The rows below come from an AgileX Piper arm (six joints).
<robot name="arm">
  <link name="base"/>
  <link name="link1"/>
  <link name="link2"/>
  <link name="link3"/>
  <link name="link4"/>
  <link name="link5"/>
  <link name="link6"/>
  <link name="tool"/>
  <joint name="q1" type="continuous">
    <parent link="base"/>
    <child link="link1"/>
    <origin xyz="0 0 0.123"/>
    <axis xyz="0 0 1"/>
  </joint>
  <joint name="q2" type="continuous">
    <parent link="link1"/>
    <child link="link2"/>
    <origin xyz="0 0 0" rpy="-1.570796 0 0"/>
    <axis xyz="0 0 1"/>
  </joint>
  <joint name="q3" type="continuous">
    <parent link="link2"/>
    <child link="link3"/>
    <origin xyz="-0.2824 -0.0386 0"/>
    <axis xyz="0 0 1"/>
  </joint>
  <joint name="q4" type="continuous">
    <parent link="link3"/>
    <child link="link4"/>
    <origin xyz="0.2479 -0.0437 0" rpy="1.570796 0 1.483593"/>
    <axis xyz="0 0 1"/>
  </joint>
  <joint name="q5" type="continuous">
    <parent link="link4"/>
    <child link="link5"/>
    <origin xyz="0 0 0" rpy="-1.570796 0 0"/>
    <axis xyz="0 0 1"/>
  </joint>
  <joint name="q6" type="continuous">
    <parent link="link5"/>
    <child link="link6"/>
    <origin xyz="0 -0.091 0" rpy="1.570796 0 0"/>
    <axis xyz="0 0 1"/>
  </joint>
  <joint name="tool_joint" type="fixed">
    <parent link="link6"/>
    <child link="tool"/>
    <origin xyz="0 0 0"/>
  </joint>
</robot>
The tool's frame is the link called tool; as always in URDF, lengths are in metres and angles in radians. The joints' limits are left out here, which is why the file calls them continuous.
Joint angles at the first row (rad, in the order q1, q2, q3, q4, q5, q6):
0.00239, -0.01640, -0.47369, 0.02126, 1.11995, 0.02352
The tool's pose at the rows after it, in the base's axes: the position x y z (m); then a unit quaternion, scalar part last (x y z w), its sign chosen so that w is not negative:
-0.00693 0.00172 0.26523 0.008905 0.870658 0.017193 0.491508
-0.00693 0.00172 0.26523 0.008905 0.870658 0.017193 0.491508
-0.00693 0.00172 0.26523 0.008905 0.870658 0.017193 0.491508
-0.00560 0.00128 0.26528 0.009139 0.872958 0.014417 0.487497
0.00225 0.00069 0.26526 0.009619 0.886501 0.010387 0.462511
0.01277 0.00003 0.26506 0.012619 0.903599 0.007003 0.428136
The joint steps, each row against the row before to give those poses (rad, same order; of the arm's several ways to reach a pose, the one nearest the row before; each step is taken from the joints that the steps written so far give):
0.00006, 0.00001, 0.00000, -0.00005, -0.00001, 0.00092
0.00000, 0.00000, 0.00000, 0.00000, 0.00000, 0.00000
0.00000, 0.00000, 0.00000, 0.00000, 0.00000, 0.00000
-0.00005, 0.00931, 0.00000, -0.00542, 0.00000, -0.00004
0.00003, 0.05559, 0.00002, -0.00744, 0.00134, 0.00003
-0.00003, 0.07614, -0.00201, -0.00836, 0.00277, 0.00590

